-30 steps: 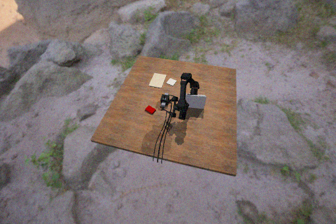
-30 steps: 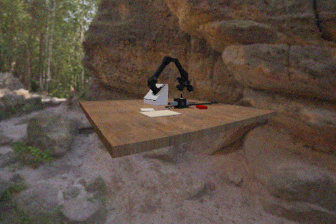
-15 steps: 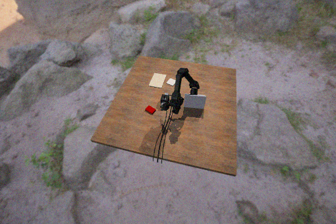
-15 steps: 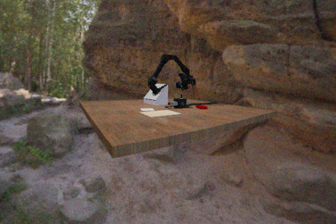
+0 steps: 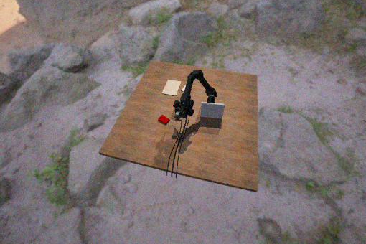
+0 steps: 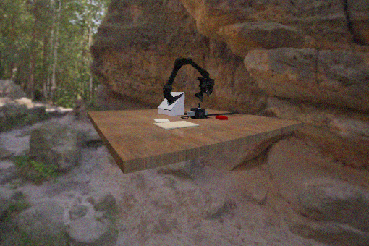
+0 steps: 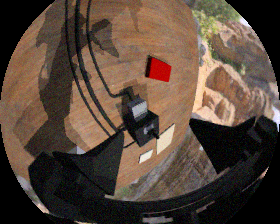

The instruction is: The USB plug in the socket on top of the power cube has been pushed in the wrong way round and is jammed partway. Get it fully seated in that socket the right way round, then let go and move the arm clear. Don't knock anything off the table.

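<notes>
Right now my gripper tip is 30 mm short of the usb plug, 80 mm to the left of it and 50 mm above it. From my gripper tip the other things lie so: cream sheet: 220 mm ahead, 390 mm to the right, 140 mm below; then red block: 150 mm ahead, 50 mm to the left, 130 mm below; then usb socket: 30 mm ahead, 80 mm to the right, 70 mm below.
</notes>
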